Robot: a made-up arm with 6 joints.
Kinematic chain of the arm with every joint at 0, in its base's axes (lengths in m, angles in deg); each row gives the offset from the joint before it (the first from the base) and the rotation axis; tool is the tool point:
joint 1: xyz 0 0 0.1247 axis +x
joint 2: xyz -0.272 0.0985 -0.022 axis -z
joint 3: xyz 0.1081 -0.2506 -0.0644 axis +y
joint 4: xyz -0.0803 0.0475 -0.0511 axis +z
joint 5: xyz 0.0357 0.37 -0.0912 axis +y
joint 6: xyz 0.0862 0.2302 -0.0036 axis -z
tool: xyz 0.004 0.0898 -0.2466
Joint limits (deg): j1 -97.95..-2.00 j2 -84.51..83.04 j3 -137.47..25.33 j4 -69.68..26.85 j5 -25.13..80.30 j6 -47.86..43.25
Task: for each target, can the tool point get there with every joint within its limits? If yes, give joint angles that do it. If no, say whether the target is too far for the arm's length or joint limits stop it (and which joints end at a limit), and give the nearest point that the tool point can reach.
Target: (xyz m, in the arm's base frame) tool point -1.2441 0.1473 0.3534
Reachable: no: joint limits stop it (at a limit: joint 1, joint 3, joint 4, joint 5) | nearest point -0.8446 -0.0589 0.2389 | short by 0.464 m
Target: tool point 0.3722 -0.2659 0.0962
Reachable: yes | joints -48.66 60.62 -55.66 -13.77 25.41 33.67
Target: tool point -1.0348 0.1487 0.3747
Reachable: no: joint limits stop it (at a limit: joint 1, joint 3, joint 4, joint 5) | nearest point -0.8111 -0.0344 0.2917 | short by 0.301 m
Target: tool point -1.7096 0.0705 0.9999
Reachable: no: too far | nearest point -0.7824 -0.0769 0.3855 | short by 1.122 m
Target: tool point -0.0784 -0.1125 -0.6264
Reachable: yes | joints -56.60 -8.04 3.82 -22.93 33.21 10.71
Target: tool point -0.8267 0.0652 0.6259
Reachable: no: joint limits stop it (at a limit: joint 1, joint 3, joint 4, joint 5) | nearest point -0.6849 -0.0317 0.4836 | short by 0.223 m
